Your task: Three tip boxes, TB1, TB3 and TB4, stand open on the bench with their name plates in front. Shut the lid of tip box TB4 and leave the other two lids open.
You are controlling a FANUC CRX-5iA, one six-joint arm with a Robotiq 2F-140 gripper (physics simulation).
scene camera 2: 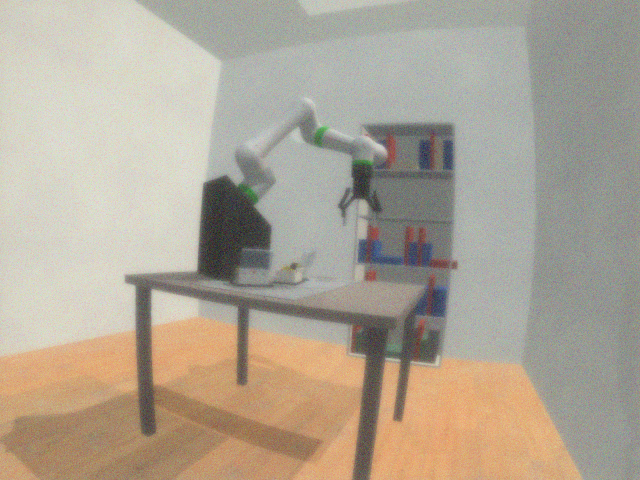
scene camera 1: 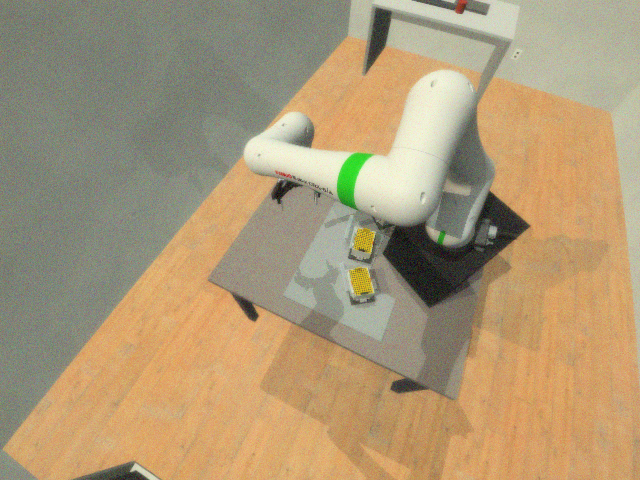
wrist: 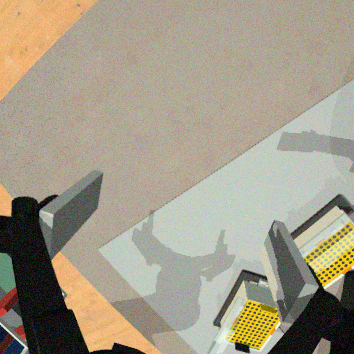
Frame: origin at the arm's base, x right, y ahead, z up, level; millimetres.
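Seen in the pictures: gripper, fingertip midpoint: (scene camera 2: 359, 226) (scene camera 1: 299, 205) (wrist: 183, 213); arm's base at its link origin: (scene camera 2: 236, 206).
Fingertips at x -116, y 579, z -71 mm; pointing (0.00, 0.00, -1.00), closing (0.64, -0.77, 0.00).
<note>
Offsets run from my fingertips to a thing's top centre. "*": to the spot under its first point. Level surfaces: height alone.
Two tip boxes with yellow tip racks show in scene camera 1, one farther back @(* dx +95, dy -275, dz -209 mm) (scene camera 1: 363, 240) (wrist: 334, 250) and one nearer the front @(* dx -101, dy -342, dz -208 mm) (scene camera 1: 360, 282) (wrist: 254, 323), on the pale mat @(dz -265 mm) (scene camera 1: 364, 320) (wrist: 240, 205). In scene camera 2, one box @(dx +305, dy -341, dz -199 mm) (scene camera 2: 253, 276) has its clear lid @(* dx +369, dy -276, dz -153 mm) (scene camera 2: 256, 258) upright, and another box @(dx +97, dy -289, dz -199 mm) (scene camera 2: 290, 274) has its lid @(* dx +44, dy -204, dz -148 mm) (scene camera 2: 310, 257) raised and leaning back. A third box is not clear, and the arm covers part of the bench. No name plate is legible. My gripper (scene camera 1: 298, 198) (scene camera 2: 361, 215) (wrist: 183, 213) is open and empty, high above the bench and away from the boxes.
The arm's black pedestal (scene camera 1: 423, 284) (scene camera 2: 222, 232) stands at one side of the bench @(dz -268 mm) (scene camera 1: 258, 258) (scene camera 2: 361, 304). The arm's forearm passes above the far end of the mat. A bookshelf (scene camera 2: 410, 126) and a white side table (scene camera 1: 491, 25) stand beyond the bench.
</note>
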